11 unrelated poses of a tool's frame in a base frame.
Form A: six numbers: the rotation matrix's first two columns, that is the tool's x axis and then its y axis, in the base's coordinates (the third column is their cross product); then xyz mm.
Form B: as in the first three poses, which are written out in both.
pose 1, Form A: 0.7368 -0.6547 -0.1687 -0.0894 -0.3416 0.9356 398.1 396.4 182.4
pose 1, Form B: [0.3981 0.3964 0.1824], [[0.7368 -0.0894 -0.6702], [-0.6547 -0.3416 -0.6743], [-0.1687 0.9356 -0.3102]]
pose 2, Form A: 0.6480 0.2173 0.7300 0.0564 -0.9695 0.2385 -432.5 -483.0 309.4
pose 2, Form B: [-0.4325 -0.4830 0.3094], [[0.6480 0.0564 0.7596], [0.2173 -0.9695 -0.1134], [0.7300 0.2385 -0.6405]]
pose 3, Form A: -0.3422 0.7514 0.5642 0.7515 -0.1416 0.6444 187.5 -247.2 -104.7
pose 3, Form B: [0.1875 -0.2472 -0.1047], [[-0.3422 0.7515 0.5641], [0.7514 -0.1416 0.6445], [0.5642 0.6444 -0.5162]]
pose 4, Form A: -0.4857 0.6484 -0.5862 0.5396 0.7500 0.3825 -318.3 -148.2 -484.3
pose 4, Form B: [-0.3183 -0.1482 -0.4843], [[-0.4857 0.5396 0.6877], [0.6484 0.7500 -0.1305], [-0.5862 0.3825 -0.7142]]
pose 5, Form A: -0.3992 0.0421 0.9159 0.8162 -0.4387 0.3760 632.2 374.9 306.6
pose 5, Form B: [0.6322 0.3749 0.3066], [[-0.3992 0.8162 0.4176], [0.0421 -0.4387 0.8977], [0.9159 0.3760 0.1408]]
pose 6, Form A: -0.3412 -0.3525 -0.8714 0.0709 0.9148 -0.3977 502.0 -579.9 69.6
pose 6, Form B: [0.5020 -0.5799 0.0696], [[-0.3412 0.0709 0.9373], [-0.3525 0.9148 -0.1975], [-0.8714 -0.3977 -0.2871]]
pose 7, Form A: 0.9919 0.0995 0.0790 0.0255 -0.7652 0.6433 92.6 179.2 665.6
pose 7, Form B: [0.0926 0.1792 0.6656], [[0.9919 0.0255 0.1245], [0.0995 -0.7652 -0.6361], [0.0790 0.6433 -0.7615]]
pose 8, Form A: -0.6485 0.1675 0.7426 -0.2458 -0.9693 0.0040 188.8 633.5 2.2
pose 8, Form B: [0.1888 0.6335 0.0022], [[-0.6485 -0.2458 0.7205], [0.1675 -0.9693 -0.1799], [0.7426 0.0040 0.6698]]
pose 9, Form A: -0.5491 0.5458 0.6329 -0.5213 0.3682 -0.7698 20.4 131.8 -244.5
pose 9, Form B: [0.0204 0.1318 -0.2445], [[-0.5491 -0.5213 -0.6532], [0.5458 0.3682 -0.7526], [0.6329 -0.7698 0.0823]]
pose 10, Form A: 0.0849 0.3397 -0.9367 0.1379 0.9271 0.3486 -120.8 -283.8 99.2
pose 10, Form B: [-0.1208 -0.2838 0.0992], [[0.0849 0.1379 0.9868], [0.3397 0.9271 -0.1588], [-0.9367 0.3486 0.0319]]
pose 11, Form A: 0.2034 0.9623 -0.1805 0.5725 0.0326 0.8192 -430.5 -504.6 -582.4
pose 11, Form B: [-0.4305 -0.5046 -0.5824], [[0.2034 0.5725 0.7942], [0.9623 0.0326 -0.2700], [-0.1805 0.8192 -0.5443]]
